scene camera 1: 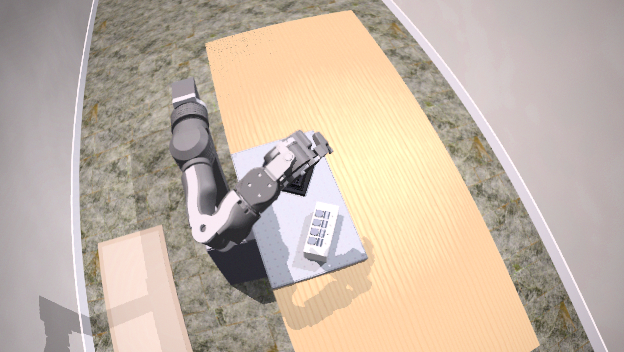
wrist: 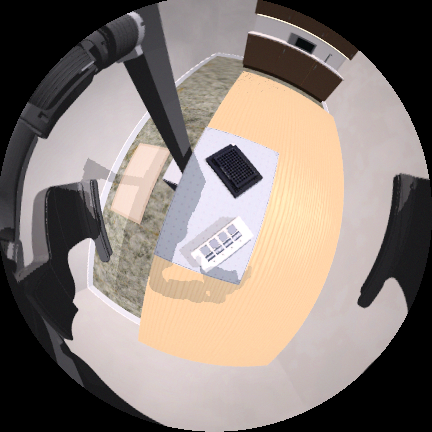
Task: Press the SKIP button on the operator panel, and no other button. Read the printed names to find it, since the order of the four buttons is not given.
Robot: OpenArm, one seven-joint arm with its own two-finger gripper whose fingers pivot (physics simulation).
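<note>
The operator panel (scene camera 1: 320, 233) (wrist: 223, 244) is a white block with four grey buttons in a row and a small printed label beside each. It sits on the grey perforated plate (scene camera 1: 291, 214) (wrist: 212, 206). The printed names are too small to read, so I cannot tell which button is SKIP. My gripper (scene camera 1: 316, 154) (wrist: 204, 235) is open, its two fingers wide apart at the left and right of the wrist view. In the scene view it is raised over the far part of the plate, apart from the panel.
A black rack with a grid of holes (scene camera 1: 299, 186) (wrist: 234, 171) lies on the plate beyond the panel, partly hidden by my gripper in the scene view. The plate lies on a long wooden table (scene camera 1: 390, 125) (wrist: 310, 200). A pale bench (scene camera 1: 140, 280) (wrist: 137, 185) stands beside the arm.
</note>
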